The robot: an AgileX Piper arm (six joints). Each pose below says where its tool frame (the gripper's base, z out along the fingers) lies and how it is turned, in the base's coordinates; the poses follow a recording.
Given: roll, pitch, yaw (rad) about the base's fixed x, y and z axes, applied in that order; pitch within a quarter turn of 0, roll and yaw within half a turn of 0; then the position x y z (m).
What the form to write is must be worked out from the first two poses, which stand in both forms.
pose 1, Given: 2.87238 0.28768 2.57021 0.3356 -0.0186 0.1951
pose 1, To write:
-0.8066 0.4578 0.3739 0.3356
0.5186 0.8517 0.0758 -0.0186
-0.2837 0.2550 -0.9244 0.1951
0 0 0 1

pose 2, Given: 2.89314 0.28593 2.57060 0.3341 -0.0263 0.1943
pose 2, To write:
-0.8072 0.4655 0.3629 0.3341
0.5185 0.8530 0.0591 -0.0263
-0.2820 0.2359 -0.9299 0.1943
0 0 0 1

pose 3, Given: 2.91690 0.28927 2.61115 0.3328 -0.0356 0.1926
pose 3, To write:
-0.8267 0.4384 0.3526 0.3328
0.4849 0.8731 0.0515 -0.0356
-0.2853 0.2135 -0.9344 0.1926
0 0 0 1

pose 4, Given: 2.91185 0.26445 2.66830 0.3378 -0.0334 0.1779
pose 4, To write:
-0.8591 0.3909 0.3303 0.3378
0.4400 0.8938 0.0867 -0.0334
-0.2614 0.2198 -0.9399 0.1779
0 0 0 1

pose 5, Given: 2.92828 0.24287 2.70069 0.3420 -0.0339 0.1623
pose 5, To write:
-0.8778 0.3710 0.3029 0.3420
0.4142 0.9056 0.0911 -0.0339
-0.2405 0.2055 -0.9487 0.1623
0 0 0 1

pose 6, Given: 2.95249 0.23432 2.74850 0.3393 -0.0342 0.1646
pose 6, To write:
-0.8985 0.3359 0.2827 0.3393
0.3726 0.9240 0.0863 -0.0342
-0.2322 0.1828 -0.9553 0.1646
0 0 0 1

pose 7, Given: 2.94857 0.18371 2.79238 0.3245 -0.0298 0.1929
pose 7, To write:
-0.9238 0.3029 0.2341 0.3245
0.3364 0.9342 0.1189 -0.0298
-0.1827 0.1886 -0.9649 0.1929
0 0 0 1

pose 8, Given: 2.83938 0.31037 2.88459 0.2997 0.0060 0.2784
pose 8, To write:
-0.9209 0.1547 0.3576 0.2997
0.2420 0.9464 0.2137 0.0060
-0.3054 0.2834 -0.9091 0.2784
0 0 0 1

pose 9, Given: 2.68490 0.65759 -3.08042 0.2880 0.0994 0.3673
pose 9, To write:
-0.7900 -0.3239 0.5206 0.2880
-0.0484 0.8794 0.4737 0.0994
-0.6112 0.3490 -0.7104 0.3673
0 0 0 1

